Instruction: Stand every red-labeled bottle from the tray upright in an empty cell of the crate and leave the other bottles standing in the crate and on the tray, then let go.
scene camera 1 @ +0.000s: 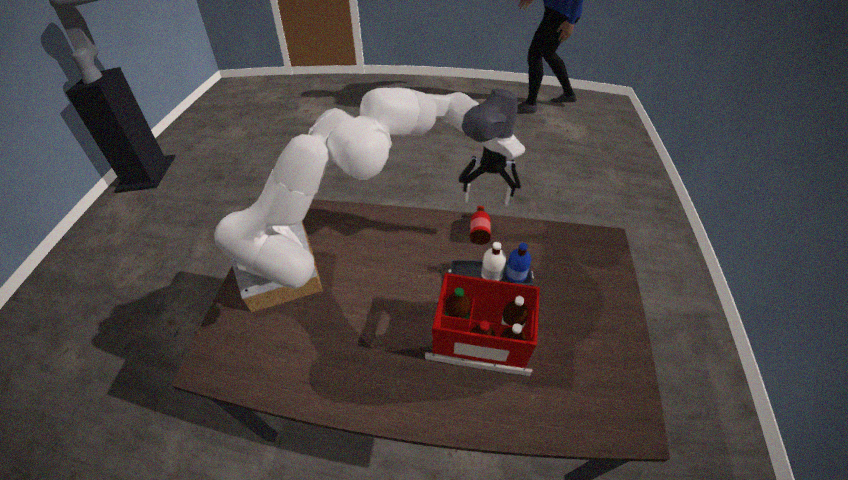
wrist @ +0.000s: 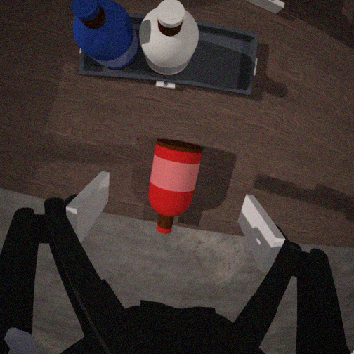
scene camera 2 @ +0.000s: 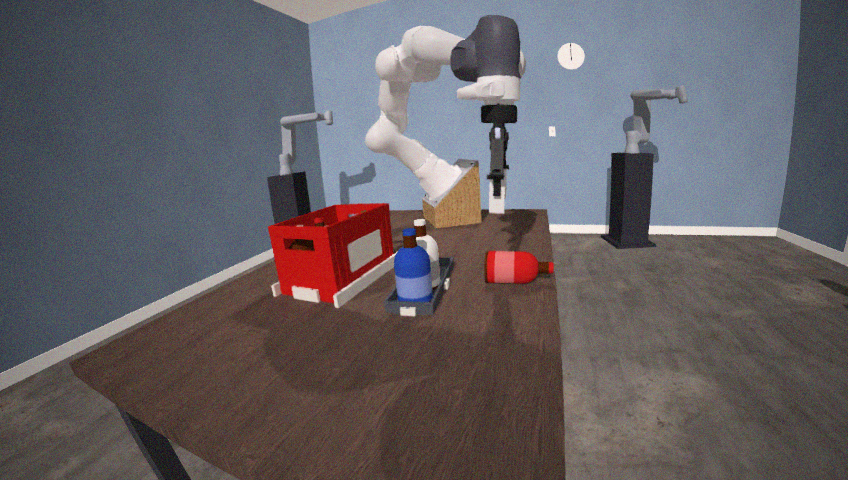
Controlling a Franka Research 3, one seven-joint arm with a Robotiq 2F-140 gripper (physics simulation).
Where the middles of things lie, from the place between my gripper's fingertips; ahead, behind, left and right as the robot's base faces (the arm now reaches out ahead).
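There's a blue bottle (scene camera 2: 412,267) that's 90 mm ahead of my hand, 190 mm to the right of it and 100 mm below it. And with the white bottle (scene camera 2: 425,241), my hand is 100 mm above it and 170 mm to the left of it.
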